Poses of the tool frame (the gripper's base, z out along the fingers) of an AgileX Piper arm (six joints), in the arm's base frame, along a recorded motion.
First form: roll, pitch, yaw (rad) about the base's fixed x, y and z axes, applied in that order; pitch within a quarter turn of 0, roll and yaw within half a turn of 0; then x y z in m.
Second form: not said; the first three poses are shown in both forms.
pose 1, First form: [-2.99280, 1.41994, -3.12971, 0.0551, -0.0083, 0.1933]
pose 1, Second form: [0.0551, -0.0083, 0.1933, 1.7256, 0.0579, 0.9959, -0.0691]
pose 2, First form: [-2.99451, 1.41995, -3.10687, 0.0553, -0.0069, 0.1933]
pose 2, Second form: [0.0553, -0.0069, 0.1933, 1.7240, 0.0458, 0.9972, -0.0585]
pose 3, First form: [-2.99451, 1.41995, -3.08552, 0.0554, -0.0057, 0.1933]
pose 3, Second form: [0.0554, -0.0057, 0.1933, 1.7228, 0.0352, 0.9982, -0.0494]
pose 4, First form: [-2.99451, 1.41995, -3.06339, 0.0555, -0.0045, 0.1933]
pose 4, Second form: [0.0555, -0.0045, 0.1933, 1.7219, 0.0241, 0.9989, -0.0399]
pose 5, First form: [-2.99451, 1.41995, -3.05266, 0.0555, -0.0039, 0.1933]
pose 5, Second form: [0.0555, -0.0039, 0.1933, 1.7215, 0.0188, 0.9992, -0.0353]
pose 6, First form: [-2.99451, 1.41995, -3.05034, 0.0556, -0.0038, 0.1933]
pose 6, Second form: [0.0556, -0.0038, 0.1933, 1.7214, 0.0176, 0.9993, -0.0343]
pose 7, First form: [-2.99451, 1.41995, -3.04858, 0.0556, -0.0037, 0.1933]
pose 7, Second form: [0.0556, -0.0037, 0.1933, 1.7213, 0.0167, 0.9993, -0.0336]
